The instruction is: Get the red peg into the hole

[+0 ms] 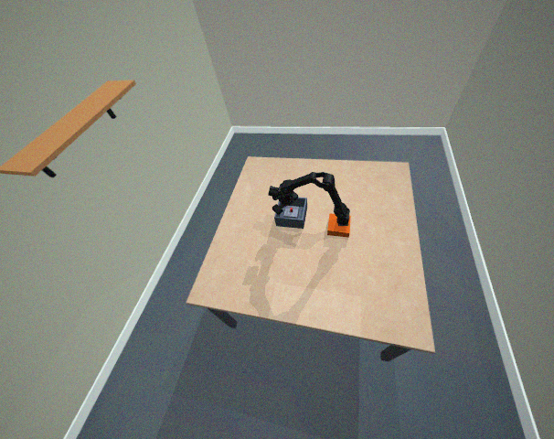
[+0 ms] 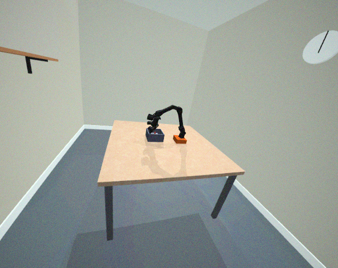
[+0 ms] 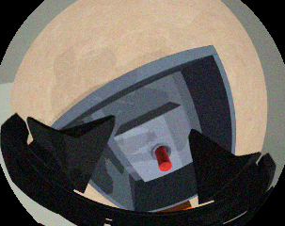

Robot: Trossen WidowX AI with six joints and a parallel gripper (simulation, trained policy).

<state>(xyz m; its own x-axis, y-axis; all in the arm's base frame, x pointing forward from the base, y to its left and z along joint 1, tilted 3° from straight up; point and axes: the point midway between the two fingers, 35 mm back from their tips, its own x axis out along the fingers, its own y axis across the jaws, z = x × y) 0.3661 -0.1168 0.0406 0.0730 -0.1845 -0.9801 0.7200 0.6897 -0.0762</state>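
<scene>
My gripper tip is now 40 mm past the small red peg, 10 mm to the right of it and 30 mm above it. Also, from my gripper tip: dark grey box (40 mm behind, 10 mm to the left, 50 mm below); then grey plate (40 mm behind, 10 mm to the left, 30 mm below).
</scene>
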